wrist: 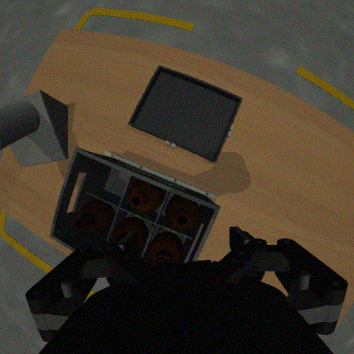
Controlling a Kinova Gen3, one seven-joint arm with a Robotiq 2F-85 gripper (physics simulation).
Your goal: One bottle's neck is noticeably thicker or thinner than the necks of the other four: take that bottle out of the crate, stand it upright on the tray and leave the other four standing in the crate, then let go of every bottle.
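The dark crate stands at the lower left of centre, with five brown bottles upright in its compartments; the upper-left compartment holds no bottle. The bottles are an upper-middle one, an upper-right one, a left one, a lower-middle one and a lower-right one. A finger partly covers the lower-middle bottle's neck. I cannot tell from this view which neck differs. The dark tray lies beyond the crate, with no bottle on it. My gripper is wide open and empty, above the crate's right part.
A grey angular block with a thick cylinder stands left of the tray, near the crate's upper-left corner. A pale strip runs along the crate's side facing the tray. The wooden table has a curved far edge, with yellow floor lines beyond.
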